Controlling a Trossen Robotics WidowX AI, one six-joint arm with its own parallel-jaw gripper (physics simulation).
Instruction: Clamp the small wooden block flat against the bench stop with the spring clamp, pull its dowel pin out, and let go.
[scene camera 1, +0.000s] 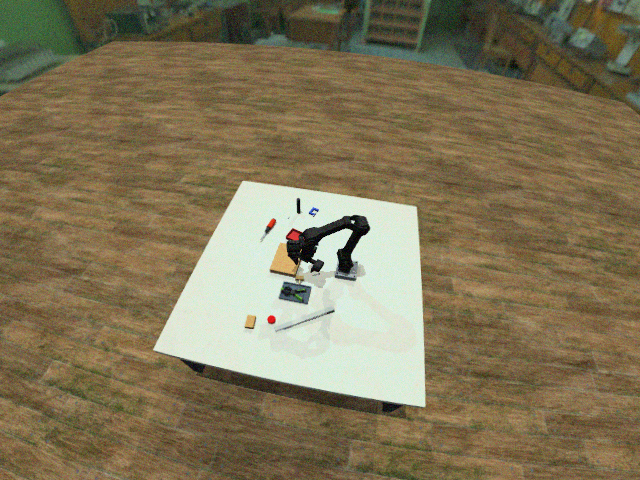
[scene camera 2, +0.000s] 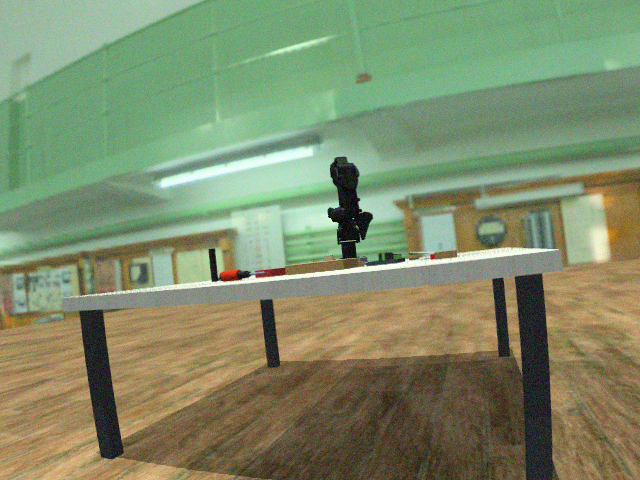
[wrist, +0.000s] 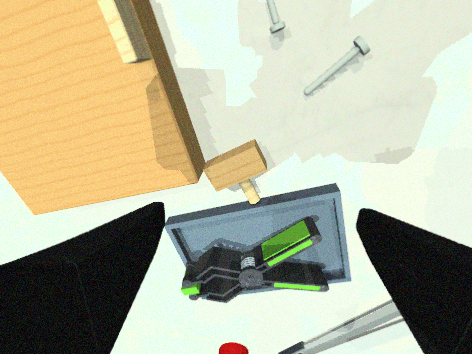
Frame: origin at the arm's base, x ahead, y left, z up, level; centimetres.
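Where they show: gripper, fingertip midpoint: (scene camera 1: 304, 268) (scene camera 2: 356, 239) (wrist: 260, 214); arm's base, origin of the base link: (scene camera 1: 344, 267).
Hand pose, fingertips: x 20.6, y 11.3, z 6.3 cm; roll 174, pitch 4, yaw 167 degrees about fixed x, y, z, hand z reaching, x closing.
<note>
Things, the pixels of their centre, and the offset from my fingertips.
- small wooden block, body centre: (wrist: 235, 165) (scene camera 1: 299, 278) dy +1.2, dx +2.2, dz -8.7 cm
- wooden board, body centre: (wrist: 52, 65) (scene camera 2: 322, 266) (scene camera 1: 287, 259) dy -8.3, dx +12.8, dz -8.0 cm
- pale raised strip, body centre: (wrist: 126, 30) dy -8.7, dx +5.7, dz -5.4 cm
- green spring clamp, body centre: (wrist: 257, 260) (scene camera 2: 386, 258) (scene camera 1: 294, 291) dy +10.6, dx +1.9, dz -7.7 cm
- grey bar, body centre: (wrist: 364, 336) (scene camera 2: 429, 254) (scene camera 1: 304, 318) dy +23.6, dx -7.9, dz -8.1 cm
- red round object, body centre: (scene camera 1: 271, 319) dy +28.9, dx +8.2, dz -8.8 cm
- wooden piece, body centre: (scene camera 2: 445, 254) (scene camera 1: 250, 321) dy +33.3, dx +17.8, dz -8.6 cm
- red tray, body centre: (scene camera 2: 275, 272) (scene camera 1: 297, 237) dy -26.5, dx +12.8, dz -8.4 cm
- screwdriver, body centre: (scene camera 2: 243, 274) (scene camera 1: 267, 229) dy -26.1, dx +32.5, dz -8.0 cm
- upright black rod, body centre: (scene camera 2: 213, 265) (scene camera 1: 298, 205) dy -48.4, dx +19.3, dz -3.6 cm
The small wooden block (wrist: 235, 167) (scene camera 1: 299, 278) lies off the board, close to its near corner. Its dowel pin (wrist: 249, 191) sticks out toward the tray (wrist: 345, 250) and overlaps the tray's rim in the wrist view. The wooden board (wrist: 75, 110) (scene camera 1: 284, 258) (scene camera 2: 315, 266) carries a pale raised strip (wrist: 117, 30), apparently the bench stop. The black and green spring clamp (wrist: 250, 277) (scene camera 1: 293, 292) lies in the tray. My gripper (wrist: 260, 214) is open and empty above the tray and block, with its fingers wide apart. Whether the dowel touches the tray cannot be told.
Two bolts (wrist: 332, 70) (wrist: 274, 17) lie beyond the block. A grey bar (scene camera 1: 305, 319) (wrist: 350, 327), a red round object (scene camera 1: 271, 319) (wrist: 233, 348) and another wooden piece (scene camera 1: 250, 321) lie on the tray's near side. A red tray (scene camera 1: 294, 234), screwdriver (scene camera 1: 270, 224) (scene camera 2: 232, 274) and upright black rod (scene camera 1: 298, 205) (scene camera 2: 212, 264) are farther back.
</note>
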